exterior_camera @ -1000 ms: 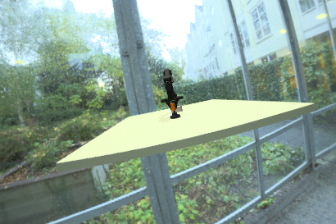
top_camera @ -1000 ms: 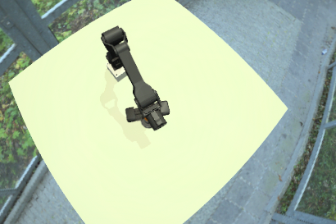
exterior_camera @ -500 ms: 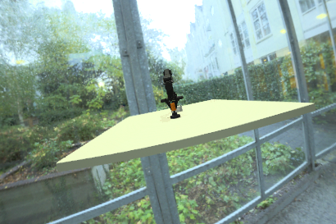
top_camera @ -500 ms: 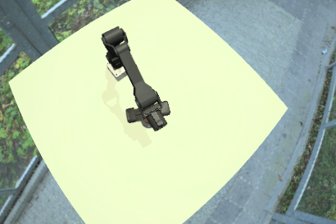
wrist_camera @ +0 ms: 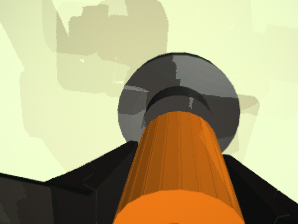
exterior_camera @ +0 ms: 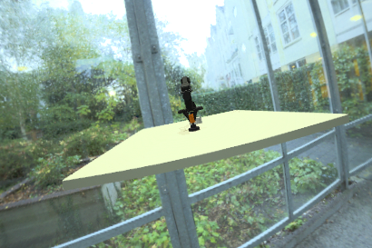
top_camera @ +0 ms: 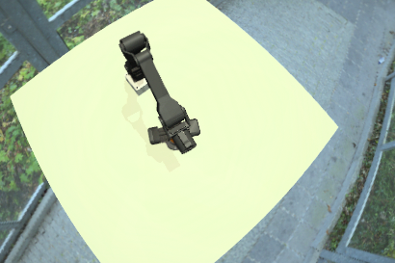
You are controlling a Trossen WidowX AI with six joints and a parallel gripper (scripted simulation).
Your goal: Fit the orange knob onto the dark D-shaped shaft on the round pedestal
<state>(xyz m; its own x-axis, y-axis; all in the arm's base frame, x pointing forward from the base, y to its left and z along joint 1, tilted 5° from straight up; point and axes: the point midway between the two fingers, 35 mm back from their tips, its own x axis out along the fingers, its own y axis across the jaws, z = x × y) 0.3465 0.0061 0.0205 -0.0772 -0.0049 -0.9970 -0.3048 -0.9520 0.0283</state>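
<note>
The orange knob is 2 cm above my gripper tip. The rest, counted from my gripper tip: pedestal 4 cm below.
</note>
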